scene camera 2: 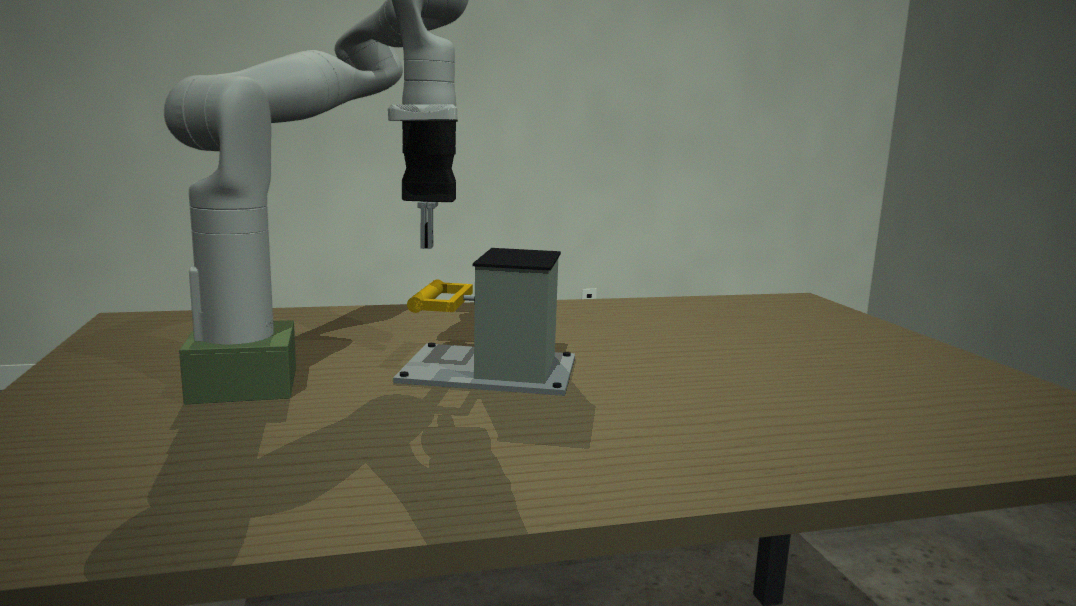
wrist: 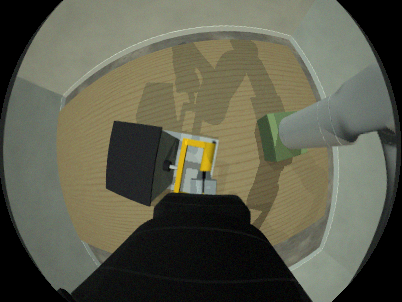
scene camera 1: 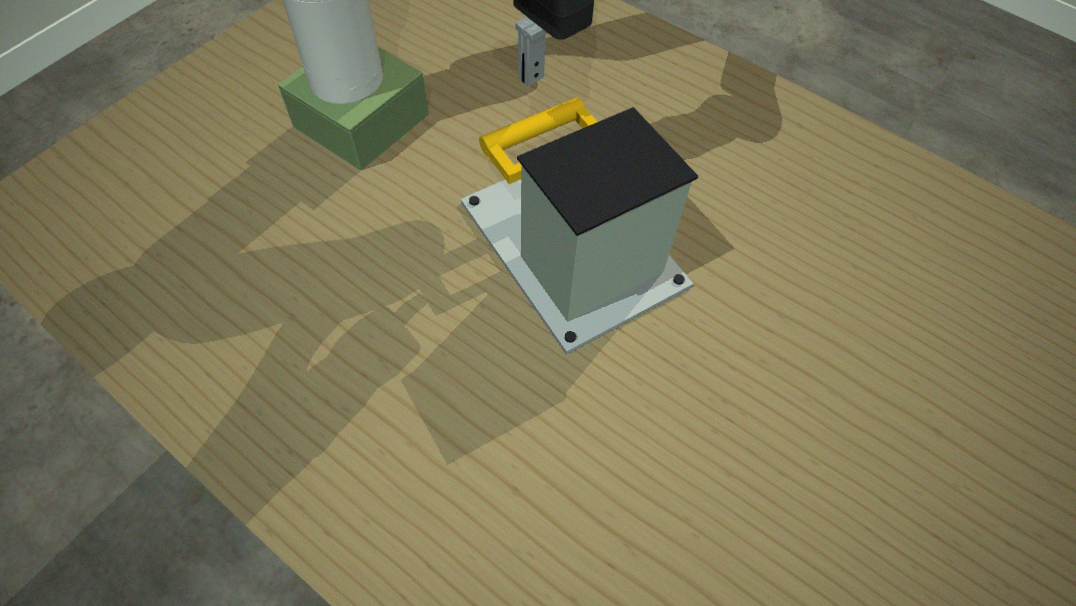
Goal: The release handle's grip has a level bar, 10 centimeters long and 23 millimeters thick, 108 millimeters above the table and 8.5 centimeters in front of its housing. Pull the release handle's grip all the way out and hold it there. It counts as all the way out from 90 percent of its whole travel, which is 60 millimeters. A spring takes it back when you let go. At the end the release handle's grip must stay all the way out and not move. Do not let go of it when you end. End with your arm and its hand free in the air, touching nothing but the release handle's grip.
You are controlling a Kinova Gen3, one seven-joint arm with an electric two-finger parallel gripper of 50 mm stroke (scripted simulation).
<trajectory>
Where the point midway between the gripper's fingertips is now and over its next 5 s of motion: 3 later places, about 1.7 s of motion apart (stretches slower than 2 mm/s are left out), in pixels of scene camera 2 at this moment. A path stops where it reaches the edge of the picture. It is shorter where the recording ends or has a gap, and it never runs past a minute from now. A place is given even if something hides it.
My gripper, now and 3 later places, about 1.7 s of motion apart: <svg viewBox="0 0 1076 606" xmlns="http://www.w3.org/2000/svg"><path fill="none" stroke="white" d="M427 247L426 257L426 279L428 299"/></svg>
</trajectory>
